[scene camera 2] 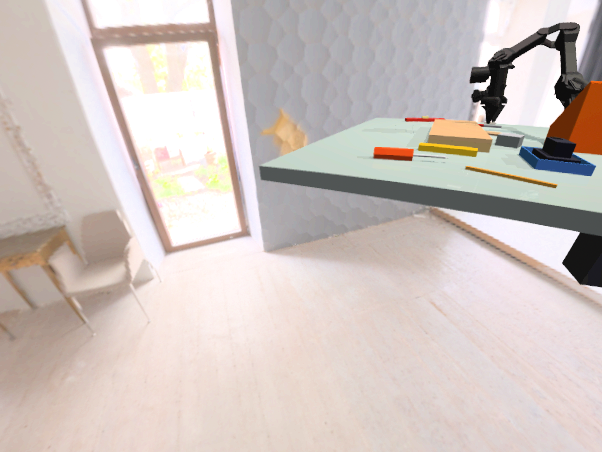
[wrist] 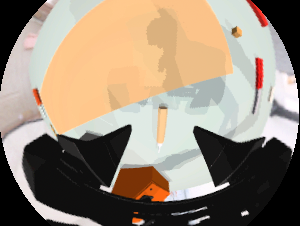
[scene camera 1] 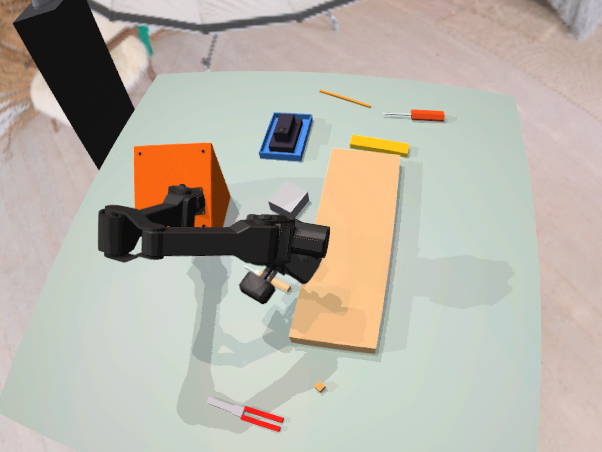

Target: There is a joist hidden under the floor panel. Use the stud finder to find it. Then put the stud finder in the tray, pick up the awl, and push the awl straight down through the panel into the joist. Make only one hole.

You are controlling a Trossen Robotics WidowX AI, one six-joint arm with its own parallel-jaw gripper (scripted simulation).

Note:
My gripper (scene camera 1: 281, 277) is open, with nothing in its grasp. Also in view: a stud finder (scene camera 1: 286, 133), a yellow bar (scene camera 1: 357, 142) and a blue tray (scene camera 1: 264, 152).
My gripper is seen too in scene camera 2 (scene camera 2: 490, 123) and in the wrist view (wrist: 163, 128). The blue tray is seen too in scene camera 2 (scene camera 2: 525, 152). The wrist view misses the stud finder, which is hidden by my gripper.

